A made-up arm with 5 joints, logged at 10 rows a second.
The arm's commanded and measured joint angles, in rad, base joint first. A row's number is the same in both.
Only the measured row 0 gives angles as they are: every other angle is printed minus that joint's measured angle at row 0.
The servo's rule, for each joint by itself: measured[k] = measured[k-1] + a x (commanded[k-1-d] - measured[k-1]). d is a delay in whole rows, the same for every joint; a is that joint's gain. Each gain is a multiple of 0.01, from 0.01 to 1. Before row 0 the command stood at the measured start. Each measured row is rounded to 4 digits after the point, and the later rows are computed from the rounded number. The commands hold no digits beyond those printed.
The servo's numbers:
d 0
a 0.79 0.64 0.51 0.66 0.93
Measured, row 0:
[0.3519, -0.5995, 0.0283, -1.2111, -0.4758]
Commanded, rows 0 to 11:
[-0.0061, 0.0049, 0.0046, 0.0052, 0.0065]
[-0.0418, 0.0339, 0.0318, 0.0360, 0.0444]
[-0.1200, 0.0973, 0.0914, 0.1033, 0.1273]
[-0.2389, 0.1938, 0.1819, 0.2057, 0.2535]
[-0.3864, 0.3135, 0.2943, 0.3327, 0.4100]
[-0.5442, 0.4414, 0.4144, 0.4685, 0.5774]
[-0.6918, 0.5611, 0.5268, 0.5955, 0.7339]
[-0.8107, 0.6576, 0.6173, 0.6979, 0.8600]
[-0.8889, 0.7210, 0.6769, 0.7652, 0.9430]
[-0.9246, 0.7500, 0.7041, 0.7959, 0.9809]
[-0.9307, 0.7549, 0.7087, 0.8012, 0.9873]
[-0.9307, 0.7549, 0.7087, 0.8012, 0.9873]
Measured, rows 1 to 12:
[-0.0048, 0.0031, 0.0023, 0.0034, 0.0060]
[-0.0340, 0.0228, 0.0173, 0.0249, 0.0417]
[-0.1019, 0.0705, 0.0551, 0.0766, 0.1213]
[-0.2101, 0.1494, 0.1198, 0.1618, 0.2442]
[-0.3494, 0.2544, 0.2088, 0.2746, 0.3984]
[-0.5033, 0.3741, 0.3137, 0.4026, 0.5649]
[-0.6522, 0.4938, 0.4224, 0.5299, 0.7221]
[-0.7774, 0.5986, 0.5218, 0.6408, 0.8503]
[-0.8655, 0.6769, 0.6009, 0.7229, 0.9365]
[-0.9122, 0.7237, 0.6535, 0.7711, 0.9778]
[-0.9268, 0.7437, 0.6817, 0.7910, 0.9866]
[-0.9299, 0.7509, 0.6955, 0.7977, 0.9873]

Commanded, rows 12 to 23:
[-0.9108, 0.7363, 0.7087, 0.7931, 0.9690]
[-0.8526, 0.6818, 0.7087, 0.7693, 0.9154]
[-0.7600, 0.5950, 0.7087, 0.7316, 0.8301]
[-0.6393, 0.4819, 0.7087, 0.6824, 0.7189]
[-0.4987, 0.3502, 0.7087, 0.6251, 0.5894]
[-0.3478, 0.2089, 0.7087, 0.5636, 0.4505]
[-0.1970, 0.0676, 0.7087, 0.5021, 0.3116]
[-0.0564, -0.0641, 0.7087, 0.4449, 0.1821]
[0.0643, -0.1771, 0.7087, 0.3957, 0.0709]
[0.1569, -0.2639, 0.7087, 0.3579, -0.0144]
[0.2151, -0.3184, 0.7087, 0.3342, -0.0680]
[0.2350, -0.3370, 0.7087, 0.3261, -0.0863]
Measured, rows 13 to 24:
[-0.9148, 0.7416, 0.7022, 0.7947, 0.9703]
[-0.8657, 0.7033, 0.7055, 0.7779, 0.9192]
[-0.7822, 0.6340, 0.7071, 0.7473, 0.8363]
[-0.6693, 0.5367, 0.7079, 0.7045, 0.7271]
[-0.5345, 0.4173, 0.7083, 0.6521, 0.5990]
[-0.3870, 0.2839, 0.7085, 0.5937, 0.4609]
[-0.2369, 0.1455, 0.7086, 0.5332, 0.3221]
[-0.0943, 0.0114, 0.7087, 0.4749, 0.1919]
[0.0310, -0.1092, 0.7087, 0.4226, 0.0794]
[0.1305, -0.2082, 0.7087, 0.3799, -0.0078]
[0.1973, -0.2787, 0.7087, 0.3497, -0.0638]
[0.2271, -0.3160, 0.7087, 0.3341, -0.0847]

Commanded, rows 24 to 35:
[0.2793, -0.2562, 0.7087, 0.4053, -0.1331]
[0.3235, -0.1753, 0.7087, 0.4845, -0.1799]
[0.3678, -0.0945, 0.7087, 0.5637, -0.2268]
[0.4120, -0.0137, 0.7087, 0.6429, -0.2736]
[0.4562, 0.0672, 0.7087, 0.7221, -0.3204]
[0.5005, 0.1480, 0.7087, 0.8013, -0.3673]
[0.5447, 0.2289, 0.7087, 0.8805, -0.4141]
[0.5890, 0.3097, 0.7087, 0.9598, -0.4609]
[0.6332, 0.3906, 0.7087, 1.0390, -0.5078]
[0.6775, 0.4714, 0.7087, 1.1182, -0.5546]
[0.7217, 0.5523, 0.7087, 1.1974, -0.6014]
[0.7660, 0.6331, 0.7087, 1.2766, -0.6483]
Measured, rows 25 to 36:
[0.2683, -0.2777, 0.7087, 0.3811, -0.1297]
[0.3119, -0.2122, 0.7087, 0.4493, -0.1764]
[0.3561, -0.1369, 0.7087, 0.5248, -0.2233]
[0.4003, -0.0581, 0.7087, 0.6027, -0.2701]
[0.4445, 0.0221, 0.7087, 0.6815, -0.3169]
[0.4887, 0.1027, 0.7087, 0.7606, -0.3638]
[0.5329, 0.1835, 0.7087, 0.8397, -0.4106]
[0.5772, 0.2643, 0.7087, 0.9190, -0.4574]
[0.6214, 0.3451, 0.7087, 0.9982, -0.5043]
[0.6657, 0.4259, 0.7087, 1.0774, -0.5511]
[0.7099, 0.5068, 0.7087, 1.1566, -0.5979]
[0.7542, 0.5876, 0.7087, 1.2358, -0.6448]

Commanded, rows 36 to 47:
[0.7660, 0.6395, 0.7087, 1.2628, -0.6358]
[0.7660, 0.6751, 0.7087, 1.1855, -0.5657]
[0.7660, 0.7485, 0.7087, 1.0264, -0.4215]
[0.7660, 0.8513, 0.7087, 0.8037, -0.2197]
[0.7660, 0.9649, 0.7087, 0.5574, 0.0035]
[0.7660, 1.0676, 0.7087, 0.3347, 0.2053]
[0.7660, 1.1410, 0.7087, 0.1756, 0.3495]
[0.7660, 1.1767, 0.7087, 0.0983, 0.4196]
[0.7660, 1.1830, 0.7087, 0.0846, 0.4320]
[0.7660, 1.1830, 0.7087, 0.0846, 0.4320]
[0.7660, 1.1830, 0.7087, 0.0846, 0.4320]
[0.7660, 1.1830, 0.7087, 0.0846, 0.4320]
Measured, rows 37 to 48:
[0.7635, 0.6208, 0.7087, 1.2536, -0.6364]
[0.7655, 0.6556, 0.7087, 1.2087, -0.5706]
[0.7659, 0.7151, 0.7087, 1.0884, -0.4319]
[0.7660, 0.8023, 0.7087, 0.9005, -0.2346]
[0.7660, 0.9064, 0.7087, 0.6741, -0.0132]
[0.7660, 1.0096, 0.7087, 0.4501, 0.1900]
[0.7660, 1.0937, 0.7087, 0.2689, 0.3383]
[0.7660, 1.1468, 0.7087, 0.1563, 0.4139]
[0.7660, 1.1700, 0.7087, 0.1090, 0.4307]
[0.7660, 1.1783, 0.7087, 0.0929, 0.4319]
[0.7660, 1.1813, 0.7087, 0.0874, 0.4320]
[0.7660, 1.1824, 0.7087, 0.0856, 0.4320]

